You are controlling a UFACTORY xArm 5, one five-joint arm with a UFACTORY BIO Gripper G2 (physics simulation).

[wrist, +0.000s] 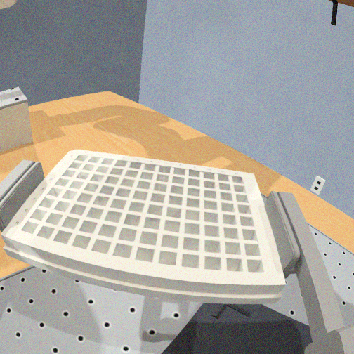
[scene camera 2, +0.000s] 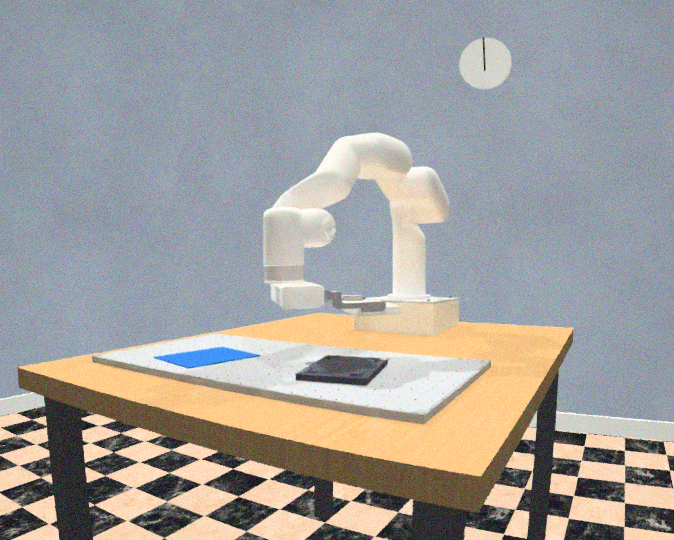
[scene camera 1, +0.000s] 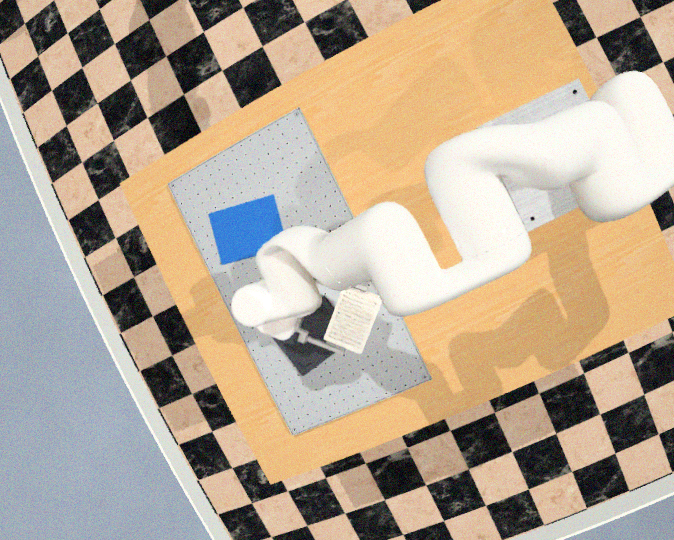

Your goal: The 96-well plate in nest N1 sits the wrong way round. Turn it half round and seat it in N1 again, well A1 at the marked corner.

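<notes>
The cream 96-well plate (scene camera 1: 352, 321) (wrist: 145, 212) is level, wells up, and hangs above the board. My gripper (scene camera 2: 366, 302) is shut on it, one finger at each short end; both fingers show in the wrist view. Small row letters run along the plate's left end in the wrist view, too faint to read surely. The dark nest N1 (scene camera 1: 304, 358) (scene camera 2: 343, 369) (wrist: 240, 332) lies empty on the board, lower than the plate and partly hidden by arm and plate in scene camera 1. Its A1 label cannot be made out.
A blue pad (scene camera 1: 241, 230) (scene camera 2: 205, 356) lies on the perforated grey board (scene camera 1: 253, 154) (scene camera 2: 393, 400) (wrist: 107, 306), beside the nest. The arm's base block (scene camera 2: 405, 319) (wrist: 14, 124) stands on the wooden table (scene camera 1: 416, 73) (scene camera 2: 461, 438) (wrist: 75, 117). The arm reaches over the board.
</notes>
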